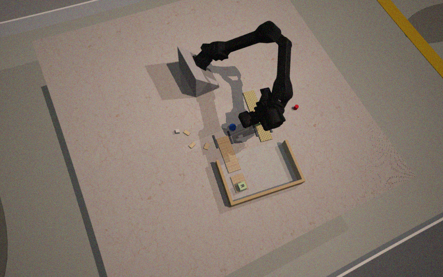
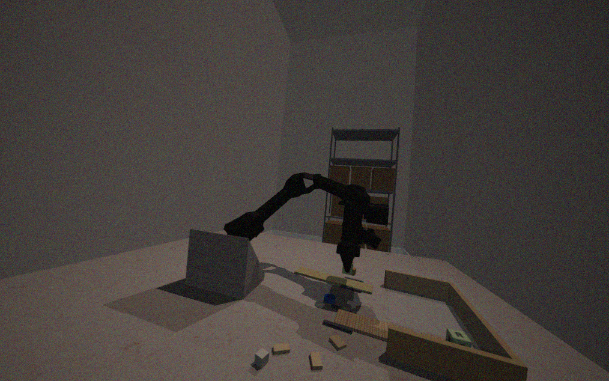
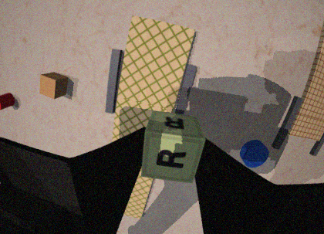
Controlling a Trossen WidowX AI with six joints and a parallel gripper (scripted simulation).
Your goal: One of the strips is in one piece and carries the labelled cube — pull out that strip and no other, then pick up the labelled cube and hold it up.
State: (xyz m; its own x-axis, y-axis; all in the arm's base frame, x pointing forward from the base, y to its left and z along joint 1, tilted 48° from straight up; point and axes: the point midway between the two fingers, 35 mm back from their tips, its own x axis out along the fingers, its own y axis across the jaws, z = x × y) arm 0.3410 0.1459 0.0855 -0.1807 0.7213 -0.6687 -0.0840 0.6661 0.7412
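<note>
My gripper tip is now 10 cm to the left of the blue disc, 5 cm above it and 3 cm past it. Round my gripper tip: brown cube: 13 cm to the left, 4 cm below; then red cylinder: 22 cm to the left, 4 cm below, 4 cm behind.
</note>
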